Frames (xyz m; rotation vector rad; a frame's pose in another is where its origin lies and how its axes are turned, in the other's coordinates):
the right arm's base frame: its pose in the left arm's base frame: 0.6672 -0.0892 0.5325 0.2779 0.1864 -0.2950
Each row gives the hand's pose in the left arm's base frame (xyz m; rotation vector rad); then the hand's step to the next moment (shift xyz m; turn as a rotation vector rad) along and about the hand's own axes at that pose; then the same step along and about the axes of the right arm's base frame.
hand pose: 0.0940 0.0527 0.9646 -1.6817 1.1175 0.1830
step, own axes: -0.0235 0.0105 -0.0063 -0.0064 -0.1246 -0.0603
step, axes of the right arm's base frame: -0.0261 0.0029 0.0035 0.0481 0.0063 0.1298
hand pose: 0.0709 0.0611 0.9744 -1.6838 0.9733 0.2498
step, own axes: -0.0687 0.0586 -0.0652 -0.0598 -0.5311 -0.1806
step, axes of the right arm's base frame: -0.0971 -0.0522 0.0159 0.1878 0.1017 0.5221
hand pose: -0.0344 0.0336 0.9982 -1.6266 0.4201 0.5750
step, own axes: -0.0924 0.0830 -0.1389 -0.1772 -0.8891 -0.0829
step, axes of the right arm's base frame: -0.0584 -0.1745 0.0292 0.1687 0.3449 0.8255
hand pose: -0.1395 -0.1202 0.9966 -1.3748 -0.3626 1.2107
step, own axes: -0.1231 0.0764 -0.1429 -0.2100 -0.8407 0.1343
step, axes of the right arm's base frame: 0.0908 -0.1814 0.0158 -0.0542 0.3595 0.7980
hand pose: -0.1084 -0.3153 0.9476 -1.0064 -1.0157 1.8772
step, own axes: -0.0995 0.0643 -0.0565 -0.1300 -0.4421 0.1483
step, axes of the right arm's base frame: 0.1054 -0.0777 -0.0089 -0.0830 0.1423 0.4552
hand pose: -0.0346 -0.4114 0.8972 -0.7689 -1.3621 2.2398
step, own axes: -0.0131 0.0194 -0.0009 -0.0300 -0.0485 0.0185
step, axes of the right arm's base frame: 0.0162 -0.0150 -0.0077 0.0027 0.0100 0.0590
